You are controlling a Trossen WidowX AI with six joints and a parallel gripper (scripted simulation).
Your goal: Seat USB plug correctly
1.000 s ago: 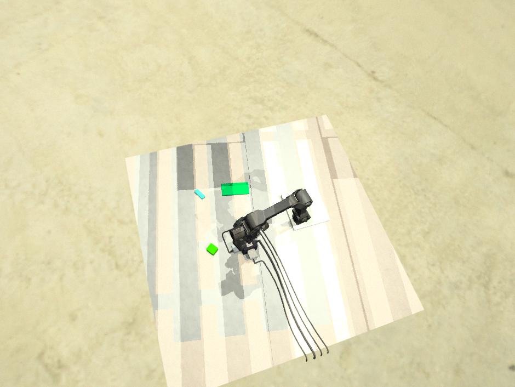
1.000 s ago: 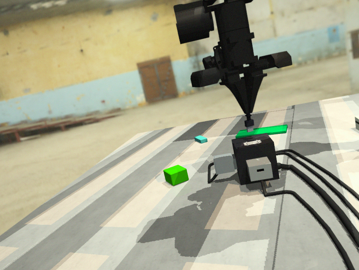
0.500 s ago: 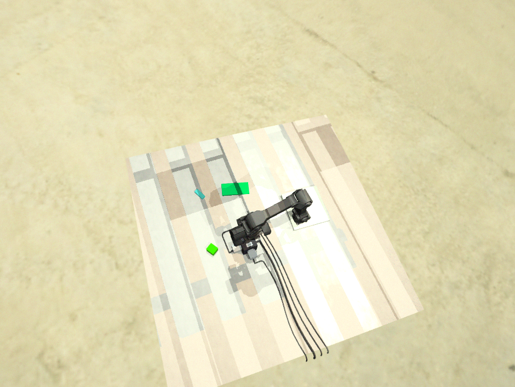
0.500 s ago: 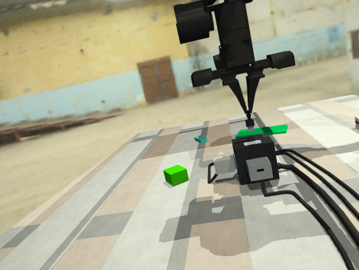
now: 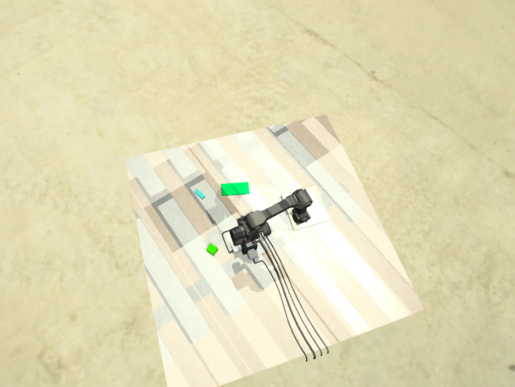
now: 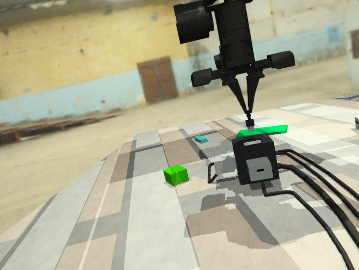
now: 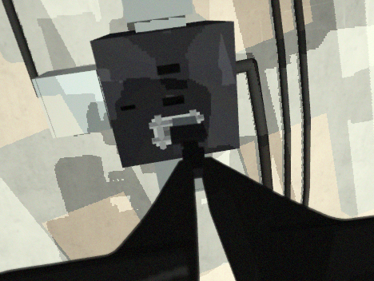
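The USB plug lies 2 cm below my gripper tip. Round my gripper tip: green block: 18 cm ahead, 12 cm below, 7 cm to the right; then flat green slab: 35 cm to the right, 13 cm below, 8 cm behind.
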